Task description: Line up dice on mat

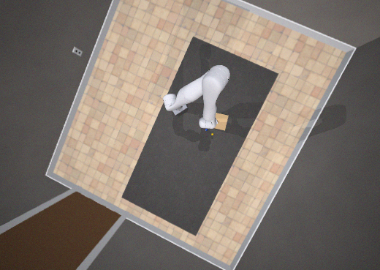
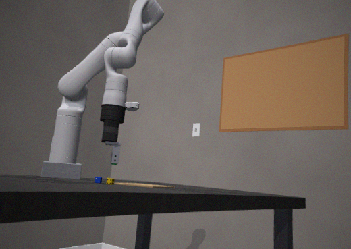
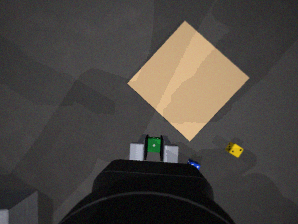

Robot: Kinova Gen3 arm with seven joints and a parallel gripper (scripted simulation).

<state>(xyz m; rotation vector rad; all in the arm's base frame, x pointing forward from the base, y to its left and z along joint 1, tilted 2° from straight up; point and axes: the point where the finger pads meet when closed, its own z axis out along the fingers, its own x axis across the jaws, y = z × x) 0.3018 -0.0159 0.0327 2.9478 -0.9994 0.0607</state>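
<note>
My hand is 10 cm short of the mat, 4 cm to the right of it and 8 cm above it. From my hand the other things lie so: green die (1 cm below); blue die (2 cm ahead, 7 cm to the right, 7 cm below); yellow die (9 cm ahead, 9 cm to the right, 7 cm below).
</note>
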